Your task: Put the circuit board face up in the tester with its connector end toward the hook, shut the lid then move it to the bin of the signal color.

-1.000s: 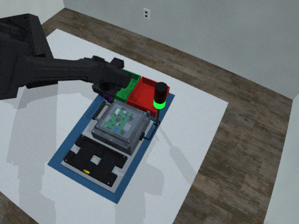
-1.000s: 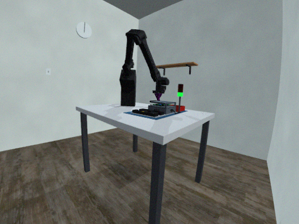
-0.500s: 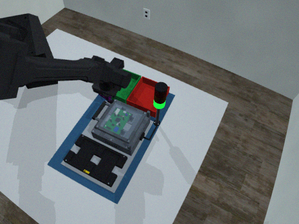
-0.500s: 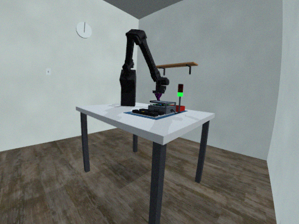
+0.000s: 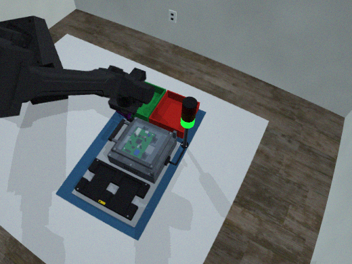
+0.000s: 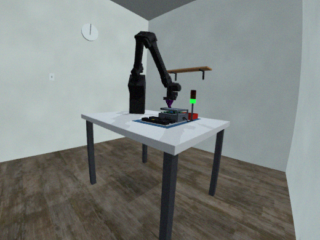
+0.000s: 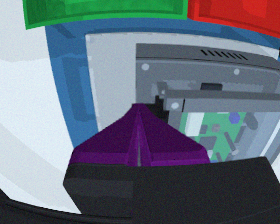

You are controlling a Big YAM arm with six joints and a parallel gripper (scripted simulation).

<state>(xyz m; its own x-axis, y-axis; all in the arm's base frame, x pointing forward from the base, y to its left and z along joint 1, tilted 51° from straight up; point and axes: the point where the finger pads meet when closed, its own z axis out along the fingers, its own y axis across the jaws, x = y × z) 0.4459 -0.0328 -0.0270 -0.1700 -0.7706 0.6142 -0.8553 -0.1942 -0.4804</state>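
The black latch hook is 10 mm ahead of my hand, 10 mm to the right of it and 10 mm below it. Round my hand: green circuit board 60 mm ahead, 70 mm to the right, 30 mm below; then tester lid 60 mm ahead, 80 mm to the right, 10 mm below; then green bin 140 mm to the left, 80 mm below.
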